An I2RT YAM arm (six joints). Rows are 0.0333 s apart.
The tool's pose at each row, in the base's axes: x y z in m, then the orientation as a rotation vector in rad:
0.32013, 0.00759, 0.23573, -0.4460, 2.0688, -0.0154
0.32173, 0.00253, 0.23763, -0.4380, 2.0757, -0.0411
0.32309, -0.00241, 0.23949, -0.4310, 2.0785, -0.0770
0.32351, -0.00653, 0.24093, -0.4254, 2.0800, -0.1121
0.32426, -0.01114, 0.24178, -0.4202, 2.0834, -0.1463
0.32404, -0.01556, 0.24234, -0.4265, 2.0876, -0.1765
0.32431, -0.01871, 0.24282, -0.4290, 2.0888, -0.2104
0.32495, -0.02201, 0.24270, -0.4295, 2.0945, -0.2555
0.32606, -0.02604, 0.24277, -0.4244, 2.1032, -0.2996
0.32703, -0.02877, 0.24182, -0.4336, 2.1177, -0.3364
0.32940, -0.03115, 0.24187, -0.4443, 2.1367, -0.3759
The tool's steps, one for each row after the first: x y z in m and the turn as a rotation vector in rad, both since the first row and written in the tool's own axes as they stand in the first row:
-0.00069, -0.00557, -0.00050, 0.0205, 0.0099, -0.0037
-0.00128, -0.01095, -0.00116, 0.0482, 0.0178, -0.0129
-0.00135, -0.01520, -0.00226, 0.0748, 0.0248, -0.0229
-0.00093, -0.01989, -0.00285, 0.1002, 0.0339, -0.0326
0.00011, -0.02405, -0.00407, 0.1177, 0.0446, -0.0485
0.00060, -0.02716, -0.00463, 0.1397, 0.0529, -0.0637
0.00146, -0.03041, -0.00459, 0.1694, 0.0682, -0.0812
0.00219, -0.03452, -0.00438, 0.2001, 0.0860, -0.0940
0.00341, -0.03718, -0.00354, 0.2184, 0.1097, -0.1126
0.00306, -0.04014, -0.00198, 0.2368, 0.1388, -0.1325

